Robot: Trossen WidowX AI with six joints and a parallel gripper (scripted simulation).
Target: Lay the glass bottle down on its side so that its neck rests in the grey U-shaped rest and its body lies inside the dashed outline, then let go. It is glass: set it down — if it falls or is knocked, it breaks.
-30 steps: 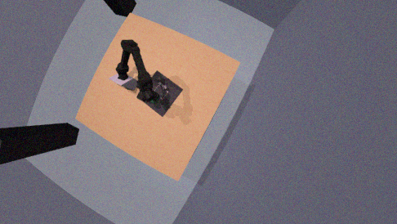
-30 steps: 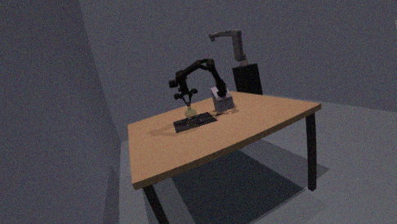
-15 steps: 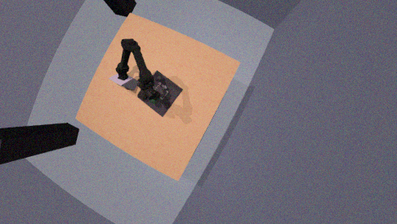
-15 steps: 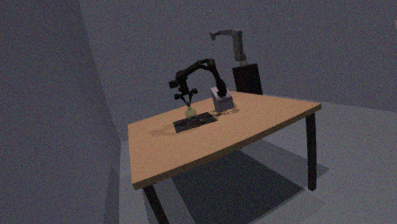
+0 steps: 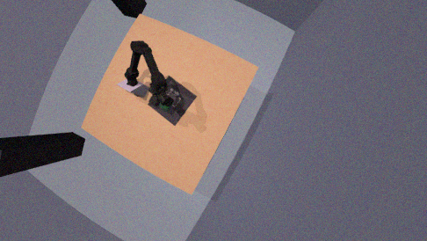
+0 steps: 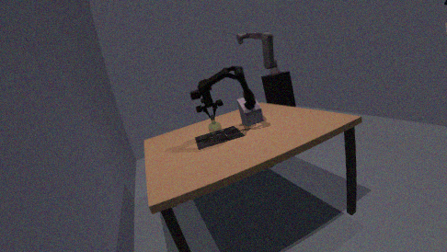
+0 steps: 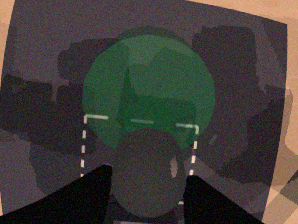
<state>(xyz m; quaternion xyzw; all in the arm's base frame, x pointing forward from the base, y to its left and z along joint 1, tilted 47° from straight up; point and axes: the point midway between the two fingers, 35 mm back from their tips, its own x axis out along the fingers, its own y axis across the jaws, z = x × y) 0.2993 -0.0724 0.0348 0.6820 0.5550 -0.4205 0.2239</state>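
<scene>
Now: gripper tip 1 cm past the green glass bottle, 2 cm to the left of it and 5 cm above it. Also, from my gripper tip: dark mat: 2 cm to the left, 15 cm below.
</scene>
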